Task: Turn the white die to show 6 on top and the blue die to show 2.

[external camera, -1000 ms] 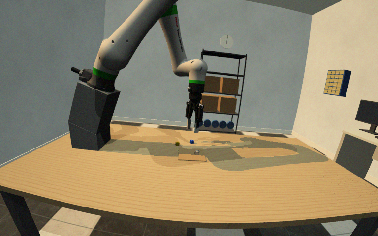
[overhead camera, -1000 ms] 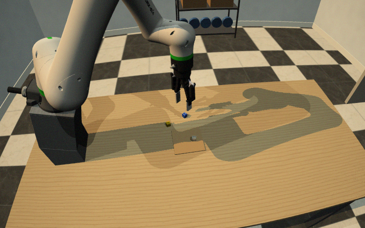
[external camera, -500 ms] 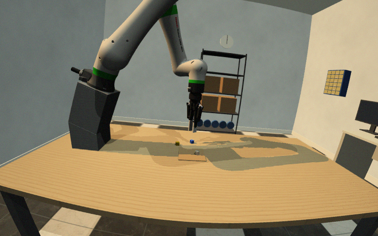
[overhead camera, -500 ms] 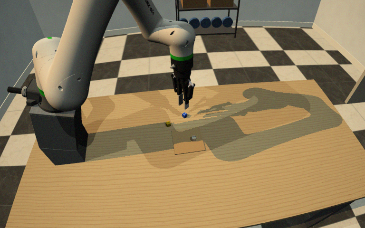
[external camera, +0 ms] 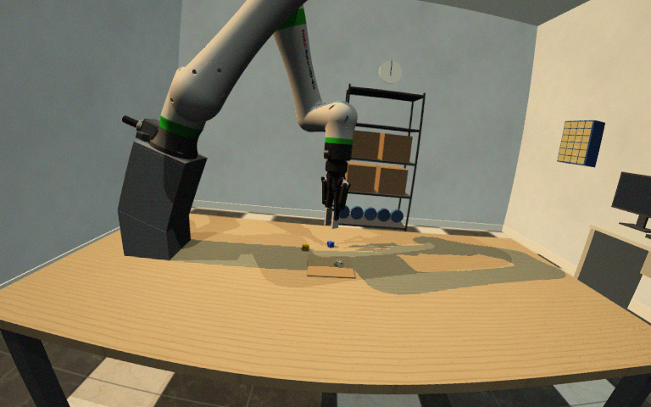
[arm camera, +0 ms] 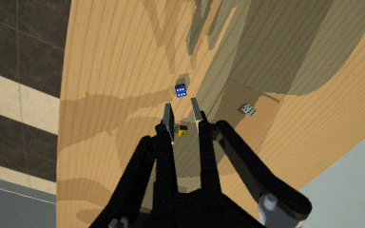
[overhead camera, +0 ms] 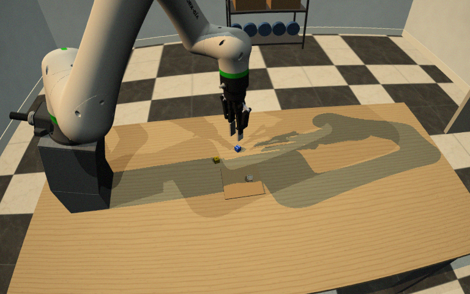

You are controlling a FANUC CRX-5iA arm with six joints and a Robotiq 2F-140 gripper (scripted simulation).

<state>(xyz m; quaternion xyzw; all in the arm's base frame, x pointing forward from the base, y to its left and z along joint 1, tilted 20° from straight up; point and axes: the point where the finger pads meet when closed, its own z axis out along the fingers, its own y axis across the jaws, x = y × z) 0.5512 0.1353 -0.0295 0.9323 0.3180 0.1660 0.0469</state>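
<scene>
Now: hand 100 mm above the blue die. From my hand the other things lie so: white die: 30 mm ahead, 150 mm to the right, 100 mm below; tan mat: 150 mm to the right, 110 mm below; yellow die: 80 mm behind, 50 mm to the right, 100 mm below.
</scene>
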